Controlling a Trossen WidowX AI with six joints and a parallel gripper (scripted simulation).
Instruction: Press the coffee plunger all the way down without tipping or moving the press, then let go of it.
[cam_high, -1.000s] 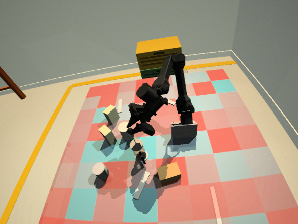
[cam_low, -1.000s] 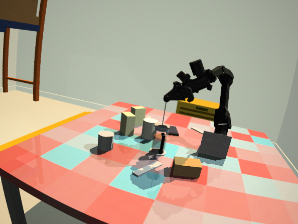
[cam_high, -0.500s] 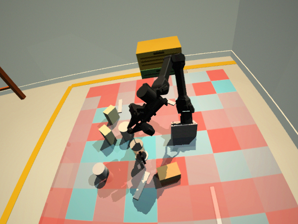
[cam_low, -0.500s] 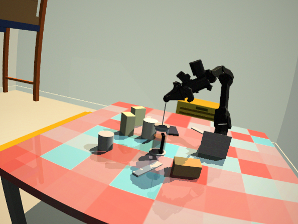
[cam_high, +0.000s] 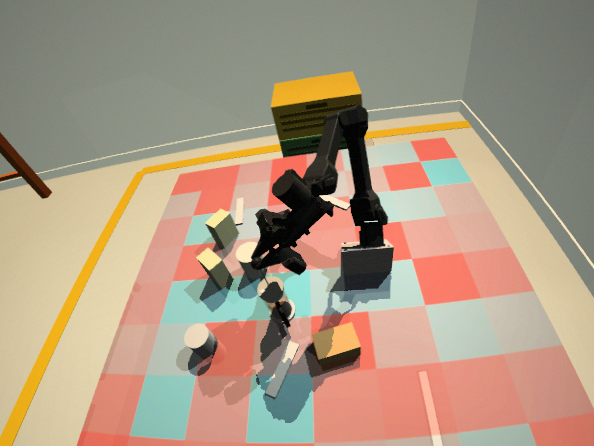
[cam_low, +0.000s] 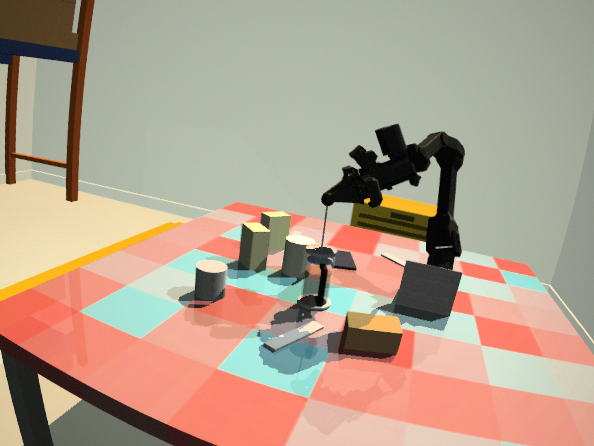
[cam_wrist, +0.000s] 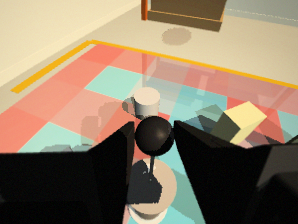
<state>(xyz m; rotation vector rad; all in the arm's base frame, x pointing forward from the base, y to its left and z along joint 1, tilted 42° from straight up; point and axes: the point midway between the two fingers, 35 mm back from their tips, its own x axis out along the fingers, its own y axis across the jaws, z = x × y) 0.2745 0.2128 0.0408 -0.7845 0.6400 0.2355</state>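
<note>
Now: the coffee press 130 mm below my gripper tip, 20 mm behind it and 10 mm to the left of it. Round my gripper tip: orange box (230 mm below, 170 mm behind, 110 mm to the left); then grey cylinder (220 mm below, 210 mm ahead, 90 mm to the left).
</note>
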